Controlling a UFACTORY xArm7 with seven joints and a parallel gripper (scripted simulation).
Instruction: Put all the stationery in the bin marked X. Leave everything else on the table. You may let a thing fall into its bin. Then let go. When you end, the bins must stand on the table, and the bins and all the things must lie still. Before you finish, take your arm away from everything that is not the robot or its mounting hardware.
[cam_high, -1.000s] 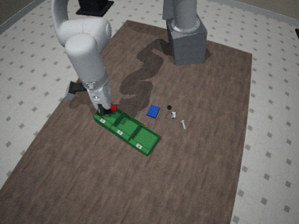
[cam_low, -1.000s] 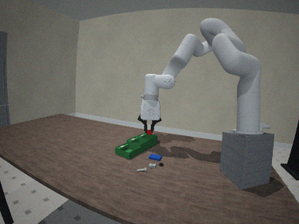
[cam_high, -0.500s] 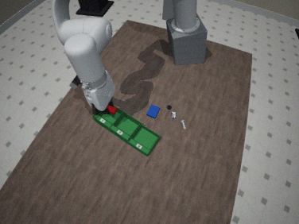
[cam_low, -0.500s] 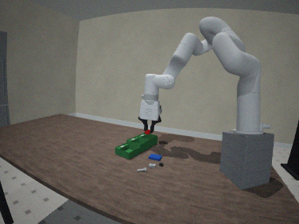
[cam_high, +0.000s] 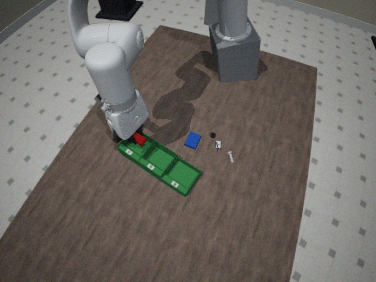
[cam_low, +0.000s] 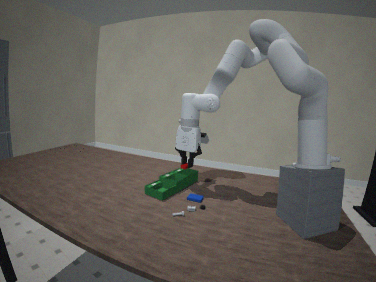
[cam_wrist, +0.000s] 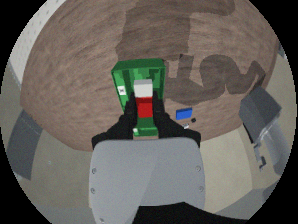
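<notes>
My gripper is now 160 mm to the right of the blue block, 80 mm above it and 70 mm past it. From my hand the other things lie so: red block (20 mm below, 10 mm to the right); green three-compartment bin (80 mm to the left, 70 mm below, 40 mm ahead); black round thing (220 mm to the left, 110 mm behind, 80 mm below).
</notes>
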